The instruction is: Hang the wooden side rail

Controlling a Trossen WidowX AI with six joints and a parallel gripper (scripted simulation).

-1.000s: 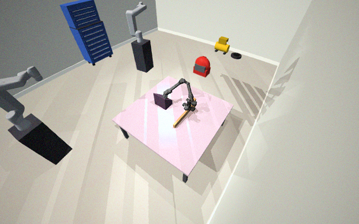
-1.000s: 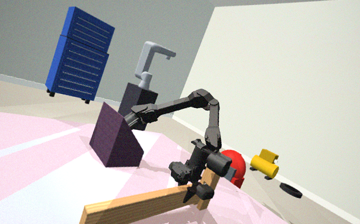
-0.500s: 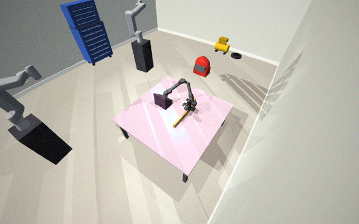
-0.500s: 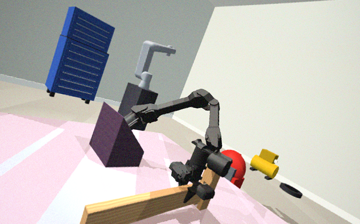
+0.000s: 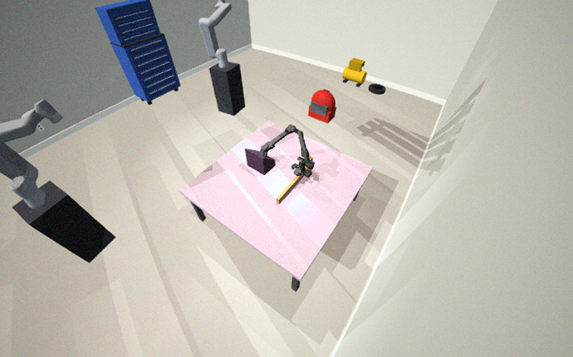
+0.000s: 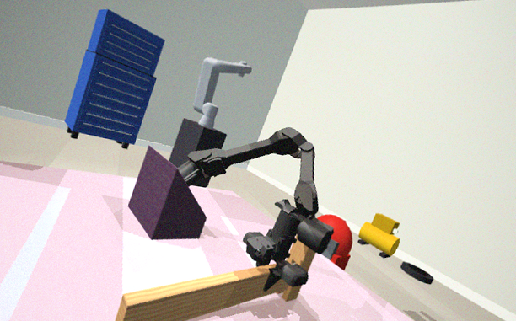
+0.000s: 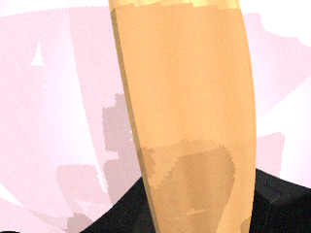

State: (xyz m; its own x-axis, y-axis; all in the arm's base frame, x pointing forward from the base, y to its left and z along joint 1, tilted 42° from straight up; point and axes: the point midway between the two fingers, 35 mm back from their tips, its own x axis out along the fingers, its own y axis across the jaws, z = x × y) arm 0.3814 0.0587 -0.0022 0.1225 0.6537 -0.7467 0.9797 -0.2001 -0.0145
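Right now the headboard post is 12 cm to the left of my gripper tip, 4 cm above it and 2 cm ahead of it.
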